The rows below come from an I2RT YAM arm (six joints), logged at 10 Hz.
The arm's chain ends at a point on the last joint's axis. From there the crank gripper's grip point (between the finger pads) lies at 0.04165 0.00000 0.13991 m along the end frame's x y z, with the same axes.
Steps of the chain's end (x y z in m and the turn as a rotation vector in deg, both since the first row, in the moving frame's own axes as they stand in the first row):
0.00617, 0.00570, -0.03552, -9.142, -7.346, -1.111
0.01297, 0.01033, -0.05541, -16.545, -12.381, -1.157
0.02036, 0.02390, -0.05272, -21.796, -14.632, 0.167
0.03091, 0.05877, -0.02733, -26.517, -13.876, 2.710
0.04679, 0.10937, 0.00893, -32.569, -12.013, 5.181
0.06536, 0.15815, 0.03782, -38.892, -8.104, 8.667
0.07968, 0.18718, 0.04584, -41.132, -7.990, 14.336
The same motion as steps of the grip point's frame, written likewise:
-0.01178, 0.02766, -0.03307, -9.142, -7.346, -1.111
-0.01718, 0.05062, -0.05549, -16.545, -12.381, -1.157
-0.01554, 0.07733, -0.05691, -21.796, -14.632, 0.167
-0.00418, 0.12397, -0.03680, -26.517, -13.876, 2.710
0.01472, 0.18867, -0.00880, -32.569, -12.013, 5.181
0.03945, 0.25161, 0.00893, -38.892, -8.104, 8.667
0.04848, 0.28699, 0.01194, -41.132, -7.990, 14.336

